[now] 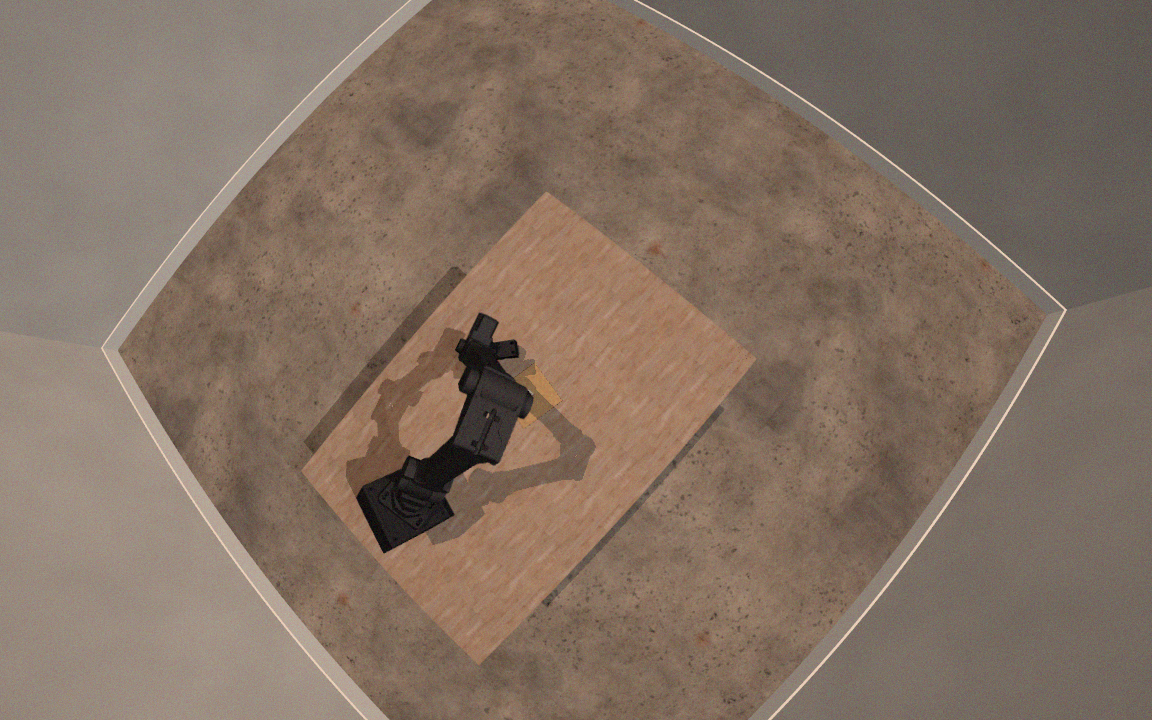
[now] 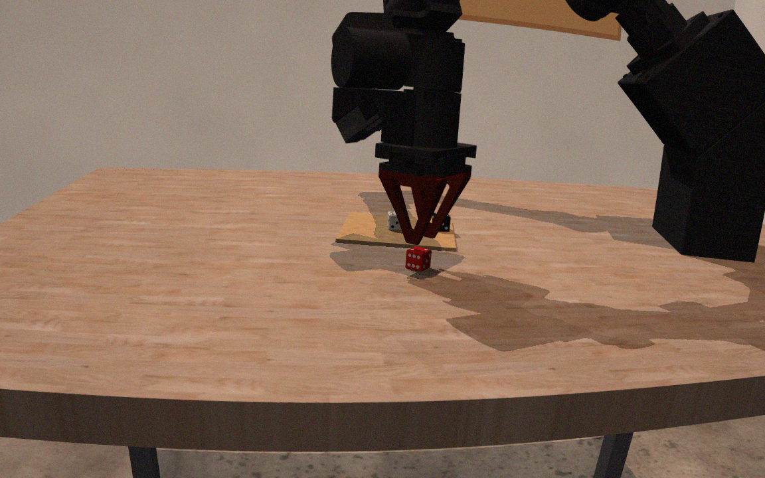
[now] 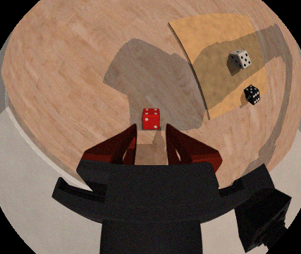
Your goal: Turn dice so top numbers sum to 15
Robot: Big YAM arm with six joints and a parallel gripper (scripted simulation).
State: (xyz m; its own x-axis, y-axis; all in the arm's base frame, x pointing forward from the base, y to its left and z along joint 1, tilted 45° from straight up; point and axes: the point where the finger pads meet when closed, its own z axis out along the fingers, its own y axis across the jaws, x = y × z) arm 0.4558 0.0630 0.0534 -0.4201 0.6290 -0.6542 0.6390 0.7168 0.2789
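Now: hand 30 mm above the red die. The rest, counted from my hand: tan mat 40 mm behind, 140 mm to the right, 40 mm below; then black die 100 mm behind, 120 mm to the right, 20 mm below; then white die 40 mm behind, 140 mm to the right, 20 mm below.
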